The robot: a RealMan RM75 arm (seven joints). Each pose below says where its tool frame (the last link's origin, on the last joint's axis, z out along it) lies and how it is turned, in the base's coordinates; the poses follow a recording.
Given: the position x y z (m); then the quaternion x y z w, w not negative.
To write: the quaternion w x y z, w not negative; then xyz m. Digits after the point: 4 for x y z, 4 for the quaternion.
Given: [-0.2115, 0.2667, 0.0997, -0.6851, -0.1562, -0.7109, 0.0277]
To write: [0.0277, -0.6851, -0.1562, -0.7109, -0.2115, 0.2667, 0.0997]
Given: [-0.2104, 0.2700, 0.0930, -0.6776, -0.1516, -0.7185, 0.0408]
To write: [0.0408, -0.6776, -0.1516, -0.7185, -0.2104, 0.2700, 0.0930]
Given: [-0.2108, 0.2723, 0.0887, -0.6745, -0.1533, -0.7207, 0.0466]
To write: [0.0466, -0.6745, -0.1533, -0.7207, -0.2108, 0.2723, 0.0887]
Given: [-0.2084, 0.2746, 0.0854, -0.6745, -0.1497, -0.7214, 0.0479]
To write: [0.0479, -0.6745, -0.1497, -0.7214, -0.2084, 0.2746, 0.0854]
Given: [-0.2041, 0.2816, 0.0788, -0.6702, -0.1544, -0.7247, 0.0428]
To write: [0.0428, -0.6702, -0.1544, -0.7247, -0.2041, 0.2816, 0.0788]
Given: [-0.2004, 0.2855, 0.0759, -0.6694, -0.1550, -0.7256, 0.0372]
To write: [0.0372, -0.6694, -0.1550, -0.7256, -0.2004, 0.2855, 0.0759]
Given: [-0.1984, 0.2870, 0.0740, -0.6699, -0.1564, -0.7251, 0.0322]
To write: [0.0322, -0.6699, -0.1564, -0.7251, -0.1984, 0.2870, 0.0740]
